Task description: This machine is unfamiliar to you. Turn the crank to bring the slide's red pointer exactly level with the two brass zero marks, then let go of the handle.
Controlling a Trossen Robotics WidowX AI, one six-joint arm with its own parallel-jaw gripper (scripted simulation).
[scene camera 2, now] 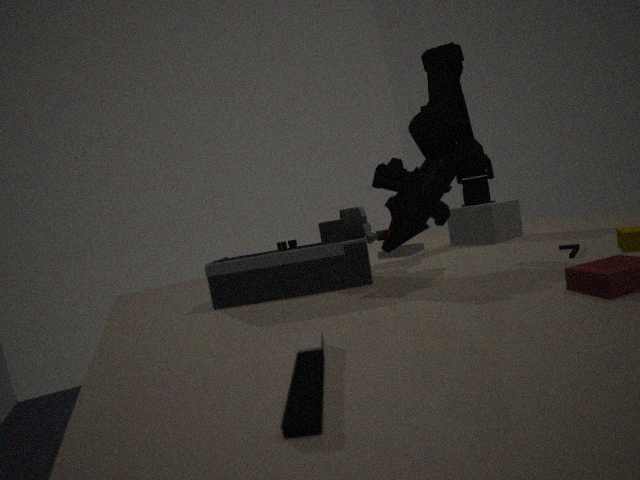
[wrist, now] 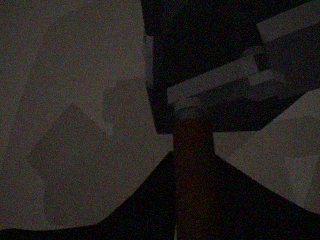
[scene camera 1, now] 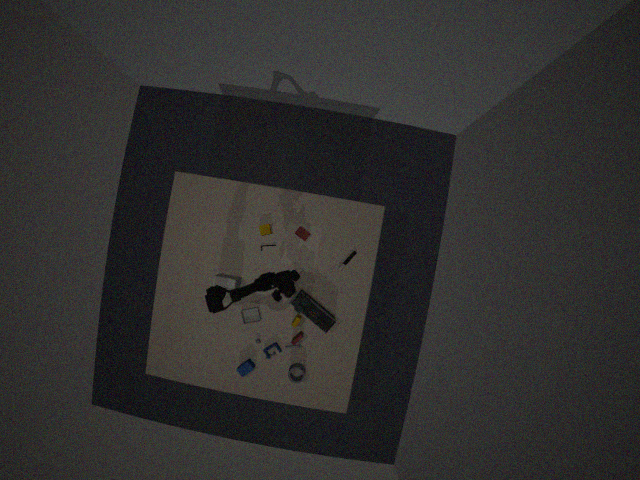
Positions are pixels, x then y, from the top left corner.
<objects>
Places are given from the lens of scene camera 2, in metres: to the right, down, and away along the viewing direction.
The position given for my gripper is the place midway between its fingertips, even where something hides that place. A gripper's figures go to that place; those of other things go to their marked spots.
my gripper (scene camera 2: 384, 250): 0.11, 0.02, 0.56
slide machine (scene camera 2: 341, 261): 0.03, 0.03, 0.54
</objects>
